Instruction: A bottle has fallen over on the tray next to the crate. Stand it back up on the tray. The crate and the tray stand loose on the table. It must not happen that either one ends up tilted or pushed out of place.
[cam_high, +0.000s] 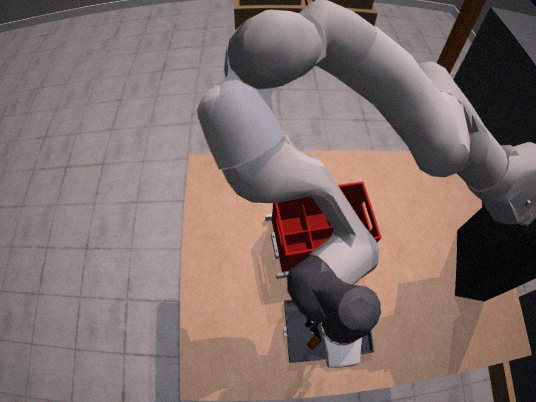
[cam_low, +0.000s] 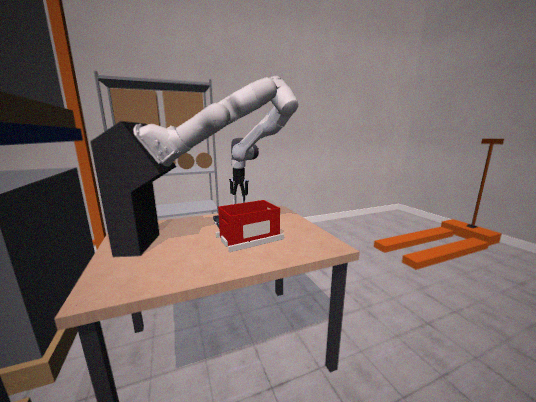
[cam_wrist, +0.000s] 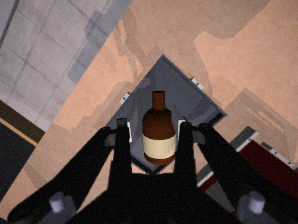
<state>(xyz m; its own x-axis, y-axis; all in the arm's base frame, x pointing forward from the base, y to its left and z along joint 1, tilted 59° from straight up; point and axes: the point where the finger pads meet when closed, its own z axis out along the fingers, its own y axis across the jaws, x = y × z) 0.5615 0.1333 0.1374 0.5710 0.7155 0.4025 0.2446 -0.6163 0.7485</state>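
The bottle lies 4 cm behind my hand, 2 cm to the right of it and 8 cm below it. Also, from my hand: crate: 16 cm behind, 29 cm to the right, 4 cm below; then grey tray: 5 cm behind, 2 cm to the right, 11 cm below.
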